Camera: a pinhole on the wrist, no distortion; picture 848 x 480 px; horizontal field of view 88.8 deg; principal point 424.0 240.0 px. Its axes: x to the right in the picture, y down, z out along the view. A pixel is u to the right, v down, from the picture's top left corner.
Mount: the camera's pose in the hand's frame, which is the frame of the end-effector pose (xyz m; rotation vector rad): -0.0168 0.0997 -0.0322 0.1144 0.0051 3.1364
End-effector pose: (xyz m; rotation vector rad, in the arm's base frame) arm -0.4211 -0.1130 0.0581 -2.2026 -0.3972 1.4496
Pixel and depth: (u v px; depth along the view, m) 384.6 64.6 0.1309
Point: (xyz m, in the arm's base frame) -0.5108 -0.2186 -0.0591
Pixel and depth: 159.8 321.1 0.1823
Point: -0.5091 -0.0853 -0.1074
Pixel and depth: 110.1 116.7 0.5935
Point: -0.7269 -0.0030 -0.6153
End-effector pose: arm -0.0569 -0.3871 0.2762 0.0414 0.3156 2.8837
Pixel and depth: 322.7 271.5 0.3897
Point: -0.1544 -0.3577 0.6337
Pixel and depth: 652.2 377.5 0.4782
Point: 0.2067 -0.2986 0.7175
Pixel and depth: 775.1 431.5 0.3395
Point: 0.2313 -0.3366 0.5843
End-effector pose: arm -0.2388 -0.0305 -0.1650 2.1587 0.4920 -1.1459
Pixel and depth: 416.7 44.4 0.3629
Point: -0.2710 -0.4480 -0.2204
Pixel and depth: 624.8 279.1 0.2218
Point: -0.3656 -0.2271 -0.1318
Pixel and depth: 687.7 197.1 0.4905
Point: -0.5893 -0.4767 -0.0777
